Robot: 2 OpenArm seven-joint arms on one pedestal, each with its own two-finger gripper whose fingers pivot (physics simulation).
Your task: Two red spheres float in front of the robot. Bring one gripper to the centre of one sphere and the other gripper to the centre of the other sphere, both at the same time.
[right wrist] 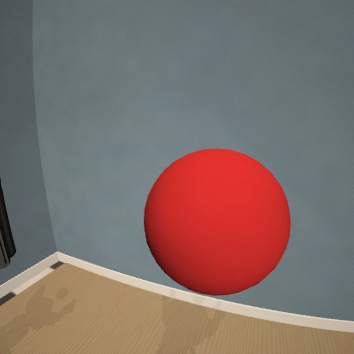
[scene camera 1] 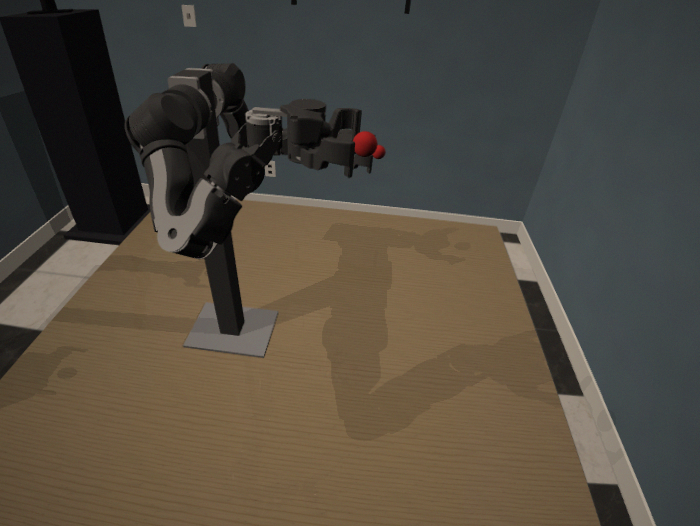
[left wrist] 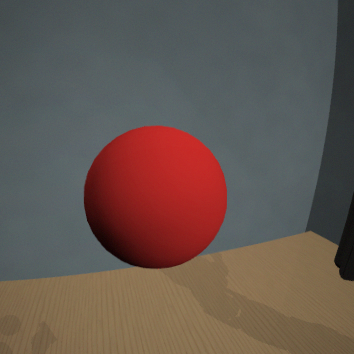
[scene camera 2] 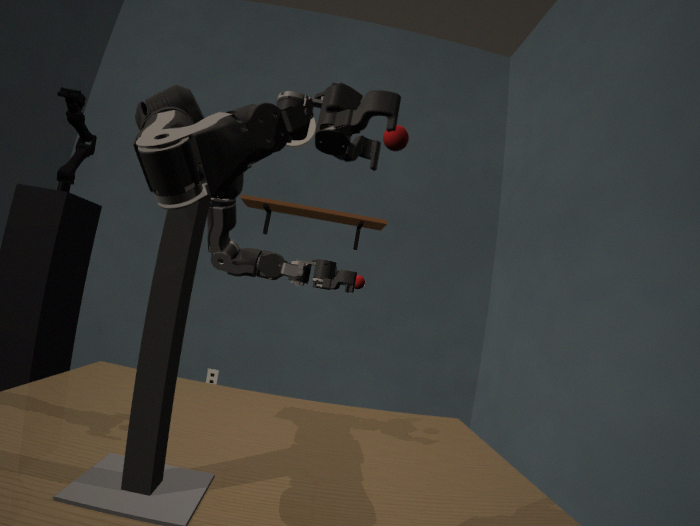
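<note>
The right gripper's red sphere (scene camera 1: 364, 144) (scene camera 2: 395, 138) (right wrist: 217, 221) floats at the right gripper's fingertips. My right gripper (scene camera 1: 353, 144) (scene camera 2: 382, 147) is open and empty. In scene camera 2 the sphere sits just beyond the fingertips, touching the upper one's outline. The other red sphere (scene camera 1: 379, 151) (scene camera 2: 359, 281) (left wrist: 155, 197) floats at the left gripper's tips. My left gripper (scene camera 2: 350, 287) is open and empty; its fingers cover this sphere's left edge in scene camera 2. In scene camera 1 the left gripper is mostly hidden behind the right one.
The pedestal (scene camera 1: 224, 288) (scene camera 2: 155, 350) stands on a grey base plate (scene camera 1: 257, 333) (scene camera 2: 186, 497) behind the grippers. The wooden floor panel (scene camera 1: 282, 452) (scene camera 2: 237, 395) lies far below, with arm shadows on it. A wall shelf (scene camera 2: 314, 212) and a dark cabinet (scene camera 1: 84, 113) (scene camera 2: 33, 282) stand apart from the spheres.
</note>
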